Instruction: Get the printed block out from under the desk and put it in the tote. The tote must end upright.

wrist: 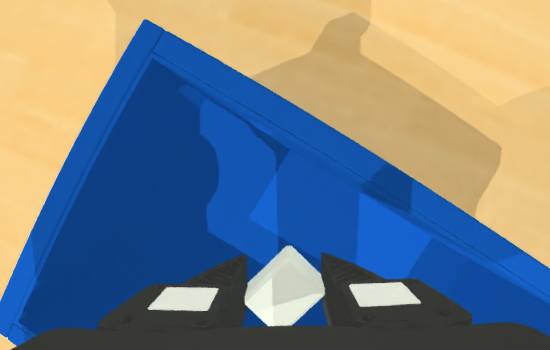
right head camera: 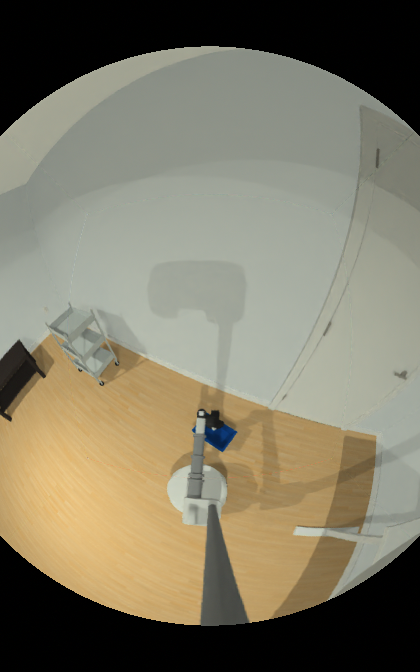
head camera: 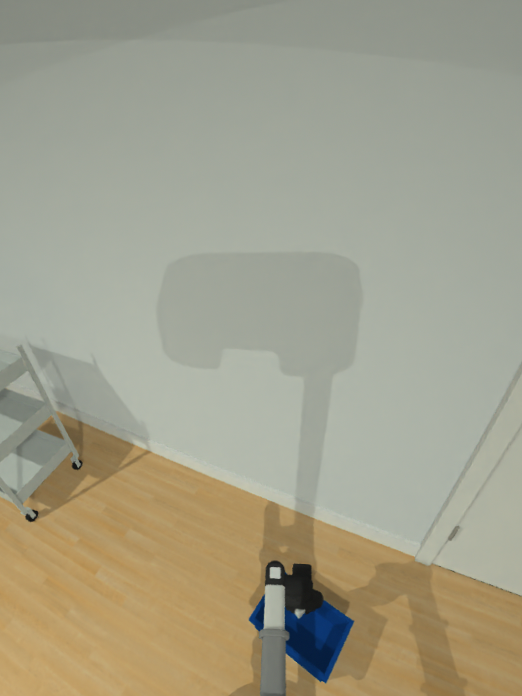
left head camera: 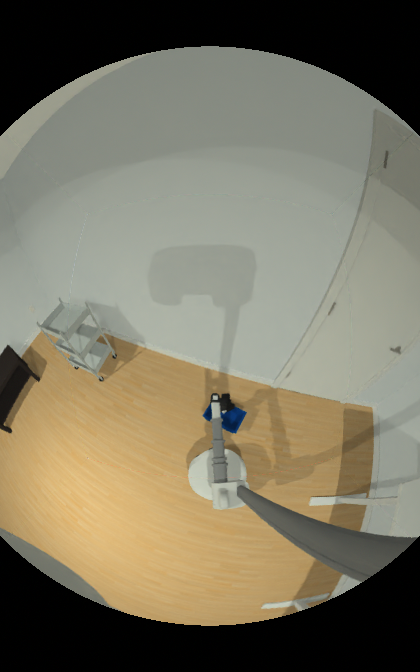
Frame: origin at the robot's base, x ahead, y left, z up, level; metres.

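Where they show: gripper, fingertip midpoint: (wrist: 284, 277) (head camera: 299, 610).
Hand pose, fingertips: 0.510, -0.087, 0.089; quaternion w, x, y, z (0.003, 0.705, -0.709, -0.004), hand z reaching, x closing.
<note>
After its pixels a point has its place, as x, y, z.
My gripper (wrist: 284, 277) @[0.510, -0.087, 0.089] is shut on the printed block (wrist: 285, 295) @[0.507, -0.087, 0.105] (head camera: 299, 612) @[0.499, -0.085, 0.105], a pale, faceted piece held between the two black fingers. In the wrist view the gripper and block are over the inside of the blue tote (wrist: 300, 117) @[0.590, -0.097, 0.092] (head camera: 338, 651) @[0.395, -0.208, 0.092] (left head camera: 240, 422) (right head camera: 229, 440). The tote stands upright on the floor beneath the gripper, and its open top faces up. In the head view the arm and gripper hide the tote's upper left part. The block's height above the tote's bottom is hard to tell.
A grey three-shelf cart (head camera: 43, 393) @[1.135, 1.020, 0.498] (left head camera: 100, 329) (right head camera: 104, 337) stands by the wall at left. Dark furniture (left head camera: 11, 382) (right head camera: 15, 375) is at far left. A door (head camera: 494, 505) @[0.700, -0.695, 0.470] is at right. White feet (left head camera: 337, 500) (right head camera: 325, 531), apparently the desk's, are at lower right. My base (left head camera: 200, 475) is close to the tote.
</note>
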